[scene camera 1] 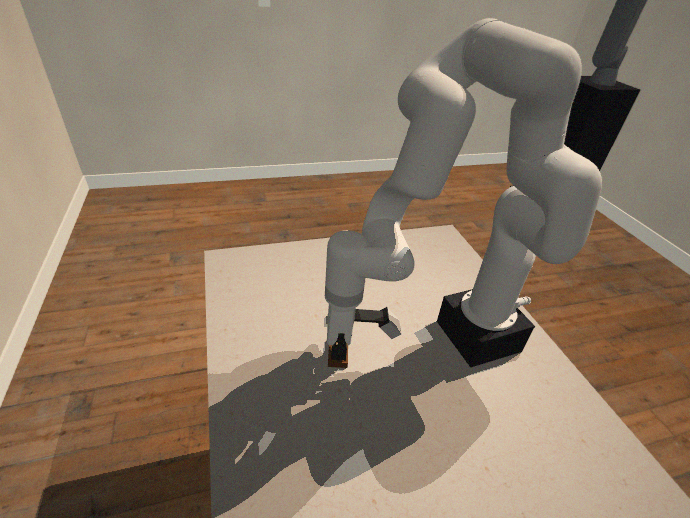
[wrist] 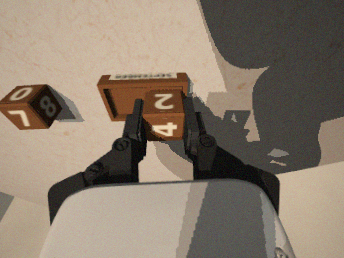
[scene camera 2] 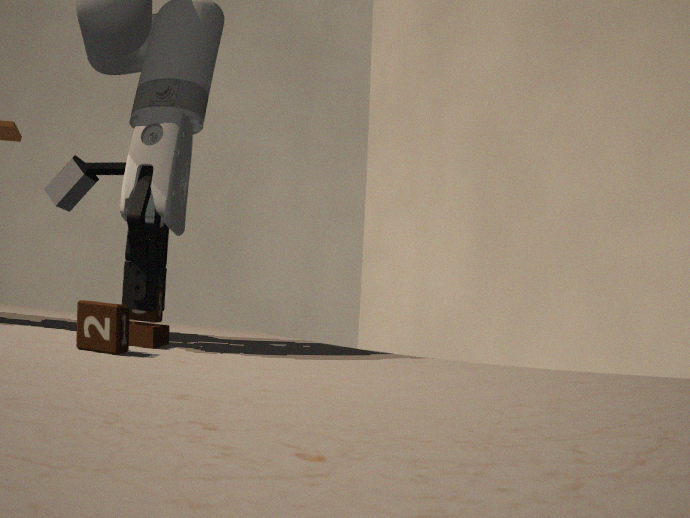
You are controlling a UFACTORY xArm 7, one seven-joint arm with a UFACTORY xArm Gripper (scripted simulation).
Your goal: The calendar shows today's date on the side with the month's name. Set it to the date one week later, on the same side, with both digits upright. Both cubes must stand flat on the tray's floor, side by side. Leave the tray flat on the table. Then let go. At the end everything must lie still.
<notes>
The pictures show: the gripper and a brown calendar tray.
The gripper shows as well in scene camera 1 and in the wrist view.
</notes>
